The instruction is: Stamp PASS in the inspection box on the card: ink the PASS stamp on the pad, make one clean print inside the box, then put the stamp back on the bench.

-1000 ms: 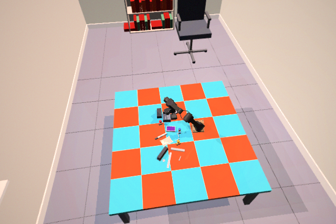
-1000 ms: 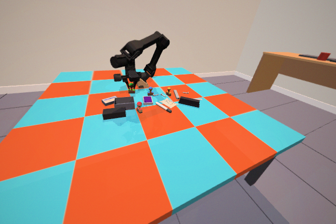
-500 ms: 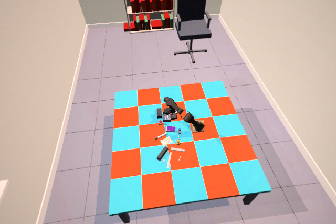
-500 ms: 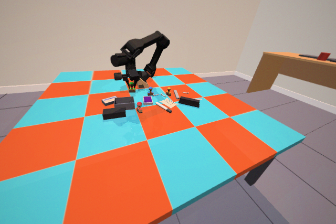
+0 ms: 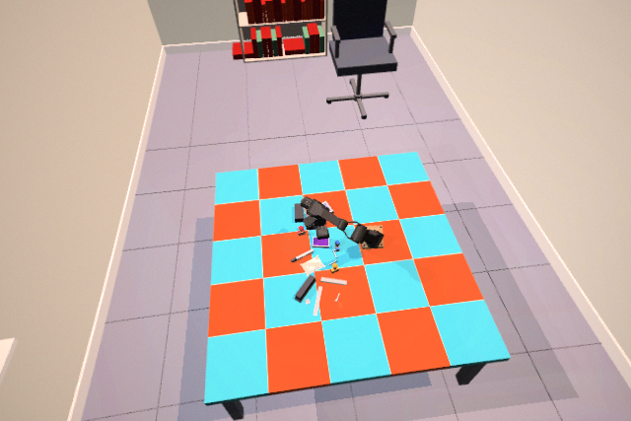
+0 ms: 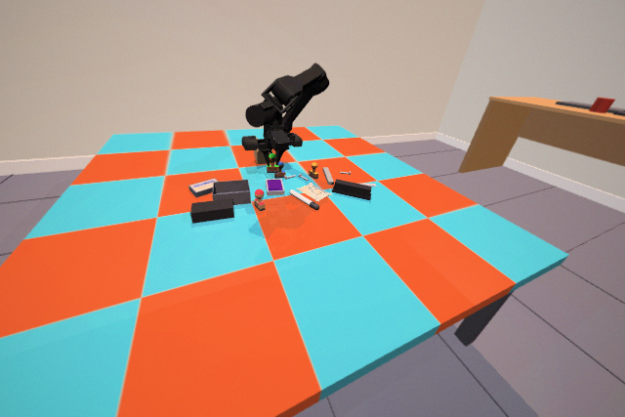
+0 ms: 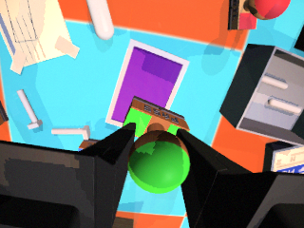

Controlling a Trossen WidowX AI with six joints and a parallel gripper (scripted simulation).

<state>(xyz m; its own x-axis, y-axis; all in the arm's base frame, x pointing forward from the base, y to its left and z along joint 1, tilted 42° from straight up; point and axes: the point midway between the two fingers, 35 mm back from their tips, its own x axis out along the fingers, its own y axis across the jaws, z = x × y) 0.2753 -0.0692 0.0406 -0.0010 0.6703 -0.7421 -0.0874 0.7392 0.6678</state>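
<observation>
My gripper tip is 10 mm to the right of the purple ink pad and 90 mm above it. Round my gripper tip: blue stamp 80 mm behind, 50 mm to the left, 70 mm below; then red-knob stamp 100 mm ahead, 60 mm to the right, 70 mm below; then green stamp right at my gripper tip.
</observation>
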